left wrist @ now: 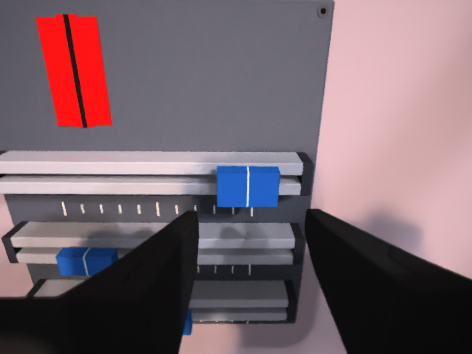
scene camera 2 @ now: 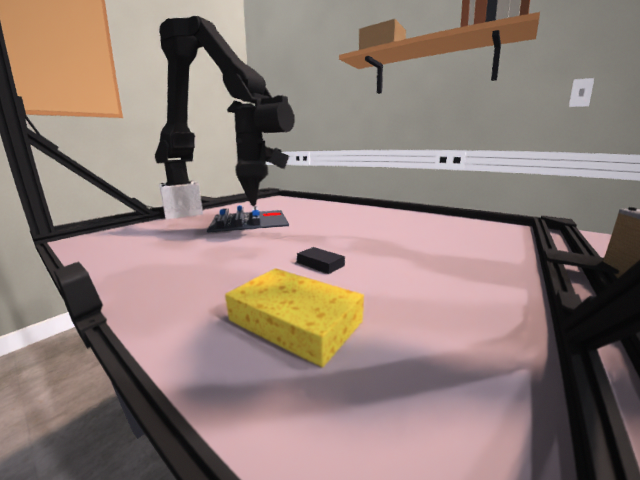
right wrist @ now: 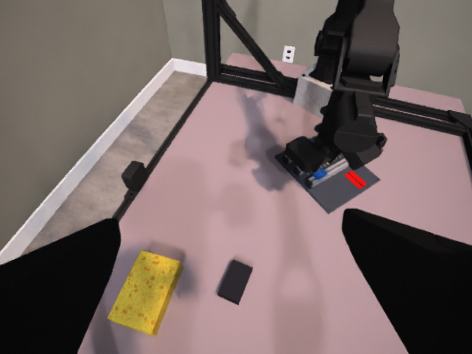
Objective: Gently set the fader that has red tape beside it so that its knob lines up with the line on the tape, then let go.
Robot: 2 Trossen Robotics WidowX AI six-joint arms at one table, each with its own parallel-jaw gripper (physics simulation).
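Frame: origin at the left arm's base, x ahead, y left, z up, level; metres.
Where they show: left gripper, between the fingertips: [left wrist: 252, 221] [scene camera 2: 253, 203] [right wrist: 321, 166]; right gripper, between the fingertips: [right wrist: 233, 224]; left arm's base, origin of its link: [scene camera 2: 178, 183] [right wrist: 324, 75].
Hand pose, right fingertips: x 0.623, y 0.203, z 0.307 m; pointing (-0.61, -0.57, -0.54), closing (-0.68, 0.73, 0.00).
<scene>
Things, the pixels of their top centre, and the offset from my right fingertips. "spot": a spot on its surface instead. Level surfaces: height alone.
- fader board, height of its surface: 0.391 m down
- Red tape, a spot on its surface: [left wrist: 94, 75] [right wrist: 352, 180] [scene camera 2: 272, 214] spot: 0.390 m down, 0.420 m back, 0.001 m left
- fader's blue knob, centre of its top: [left wrist: 247, 190] [right wrist: 320, 173] [scene camera 2: 255, 211] 0.364 m down, 0.369 m back, 0.061 m right
- yellow sponge, centre of its top: [scene camera 2: 293, 294] [right wrist: 145, 288] 0.365 m down, 0.026 m ahead, 0.158 m right
- black block, centre of its top: [scene camera 2: 320, 254] [right wrist: 235, 280] 0.381 m down, 0.083 m back, 0.059 m right
The fader board [scene camera 2: 279, 222] [left wrist: 210, 75] [right wrist: 330, 200] lies flat on the table. Red tape [scene camera 2: 271, 213] [left wrist: 94, 75] [right wrist: 356, 179] with a black line is beside its top fader. That fader's blue knob [scene camera 2: 255, 212] [left wrist: 232, 187] [right wrist: 320, 174] is near the right end of its track in the left wrist view, well right of the tape line. My left gripper [scene camera 2: 253, 203] [left wrist: 252, 221] points down close over this knob, partly open and empty; the knob appears between the fingertips, contact unclear. My right gripper [right wrist: 233, 224] is open and empty, away from the board.
Two other faders have blue knobs; one knob [left wrist: 87, 261] is near the left, the other [left wrist: 188, 322] is mostly hidden by a left finger. A yellow sponge [scene camera 2: 294, 315] [right wrist: 147, 292] and a black block [scene camera 2: 320, 259] [right wrist: 235, 281] lie on the table.
</scene>
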